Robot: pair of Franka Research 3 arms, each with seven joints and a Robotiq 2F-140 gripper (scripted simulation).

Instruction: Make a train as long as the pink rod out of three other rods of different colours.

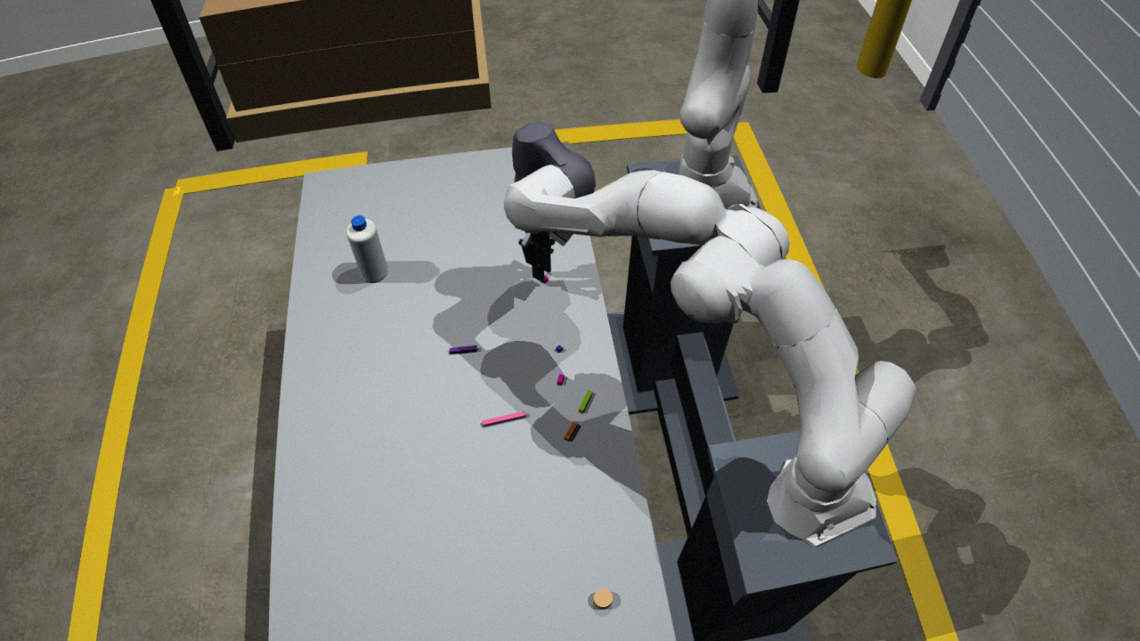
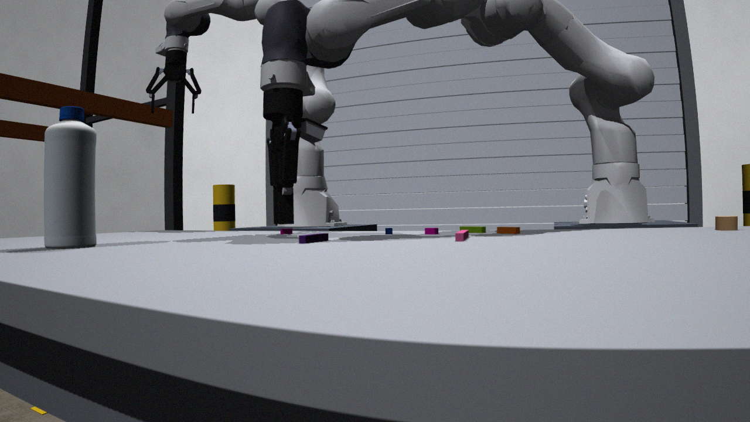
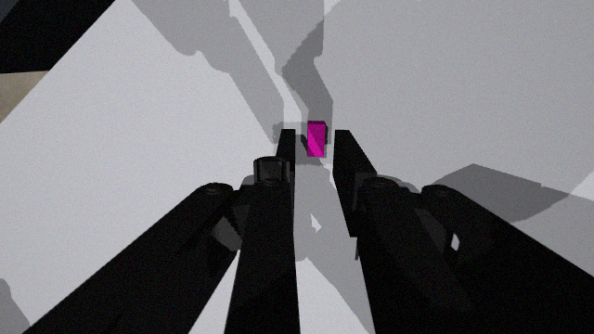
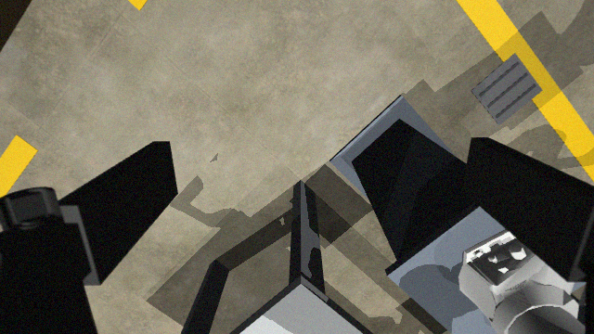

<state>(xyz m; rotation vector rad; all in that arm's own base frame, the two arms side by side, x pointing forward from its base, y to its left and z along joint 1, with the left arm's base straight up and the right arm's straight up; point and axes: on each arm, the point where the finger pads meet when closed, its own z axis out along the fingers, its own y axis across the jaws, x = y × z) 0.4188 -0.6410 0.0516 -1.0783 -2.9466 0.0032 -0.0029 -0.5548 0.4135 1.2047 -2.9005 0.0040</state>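
The magenta rod lies 50 mm below my left hand. The rest, counted from my left hand: purple rod: 200 mm ahead, 170 mm to the left, 50 mm below; then lime rod: 50 mm behind, 340 mm to the left, 50 mm below; then blue rod: 10 mm behind, 200 mm to the left, 50 mm below.
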